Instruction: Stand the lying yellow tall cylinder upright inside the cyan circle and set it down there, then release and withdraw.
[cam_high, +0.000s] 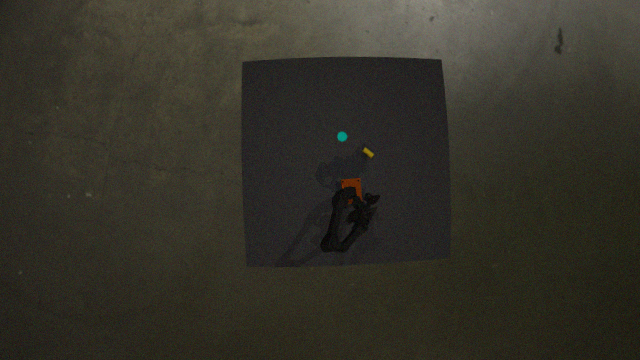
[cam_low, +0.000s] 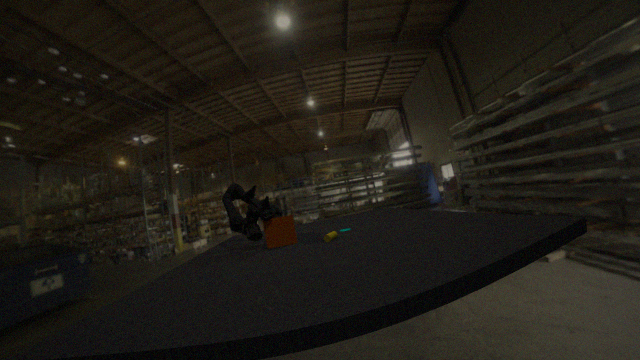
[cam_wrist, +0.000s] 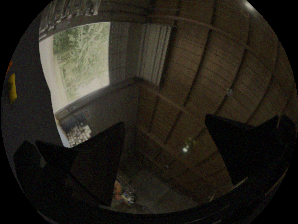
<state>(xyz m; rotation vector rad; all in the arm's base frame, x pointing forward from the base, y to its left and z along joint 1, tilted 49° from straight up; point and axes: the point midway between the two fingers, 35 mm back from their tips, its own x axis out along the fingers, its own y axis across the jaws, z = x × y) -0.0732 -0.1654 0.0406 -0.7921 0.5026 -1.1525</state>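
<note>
The yellow cylinder lies 260 mm ahead of my gripper tip, 250 mm below it and 50 mm to the right of it. The rest, counted from my gripper tip: cyan circle 380 mm ahead, 270 mm below, 90 mm to the left.
</note>
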